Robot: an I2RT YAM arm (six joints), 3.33 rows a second.
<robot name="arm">
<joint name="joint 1" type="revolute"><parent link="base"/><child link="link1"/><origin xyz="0.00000 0.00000 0.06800" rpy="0.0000 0.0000 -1.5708"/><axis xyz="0 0 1"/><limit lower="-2.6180" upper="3.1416"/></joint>
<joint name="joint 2" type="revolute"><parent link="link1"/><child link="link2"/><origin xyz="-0.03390 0.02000 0.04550" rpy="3.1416 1.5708 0.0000"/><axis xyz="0 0 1"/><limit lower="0.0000" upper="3.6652"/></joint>
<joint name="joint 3" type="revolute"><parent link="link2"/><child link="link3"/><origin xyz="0.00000 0.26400 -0.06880" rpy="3.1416 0.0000 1.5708"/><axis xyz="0 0 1"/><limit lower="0.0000" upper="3.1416"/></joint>
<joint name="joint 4" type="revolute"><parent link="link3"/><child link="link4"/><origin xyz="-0.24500 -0.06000 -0.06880" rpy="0.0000 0.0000 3.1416"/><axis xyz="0 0 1"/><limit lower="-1.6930" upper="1.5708"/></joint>
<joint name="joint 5" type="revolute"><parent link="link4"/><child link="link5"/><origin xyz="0.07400 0.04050 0.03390" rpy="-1.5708 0.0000 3.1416"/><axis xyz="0 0 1"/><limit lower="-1.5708" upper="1.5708"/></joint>
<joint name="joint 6" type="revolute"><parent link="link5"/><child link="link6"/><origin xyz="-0.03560 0.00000 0.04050" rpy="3.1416 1.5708 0.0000"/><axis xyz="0 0 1"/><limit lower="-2.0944" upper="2.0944"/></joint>
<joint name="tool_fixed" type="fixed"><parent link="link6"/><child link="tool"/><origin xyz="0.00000 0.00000 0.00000" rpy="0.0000 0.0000 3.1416"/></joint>
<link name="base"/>
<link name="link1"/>
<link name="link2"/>
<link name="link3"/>
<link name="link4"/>
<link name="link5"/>
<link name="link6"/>
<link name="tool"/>
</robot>
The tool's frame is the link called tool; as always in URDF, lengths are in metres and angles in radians.
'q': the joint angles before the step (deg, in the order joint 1, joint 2, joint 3, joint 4, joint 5, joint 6). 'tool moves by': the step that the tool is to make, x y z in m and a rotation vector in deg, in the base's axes. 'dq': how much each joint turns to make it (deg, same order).
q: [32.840, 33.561, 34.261, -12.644, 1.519, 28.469]
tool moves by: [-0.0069, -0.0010, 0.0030, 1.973, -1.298, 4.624]
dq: [-0.016, -2.082, -0.429, 0.509, -4.736, 0.063]
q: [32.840, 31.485, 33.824, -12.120, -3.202, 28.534]
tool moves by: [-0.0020, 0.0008, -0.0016, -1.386, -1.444, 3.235]
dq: [-0.009, -0.510, -0.536, 0.287, -2.872, -2.471]
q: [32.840, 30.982, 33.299, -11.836, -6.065, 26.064]
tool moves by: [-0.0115, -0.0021, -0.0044, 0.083, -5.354, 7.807]
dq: [-0.021, -4.240, -2.991, 2.641, -7.387, -3.892]
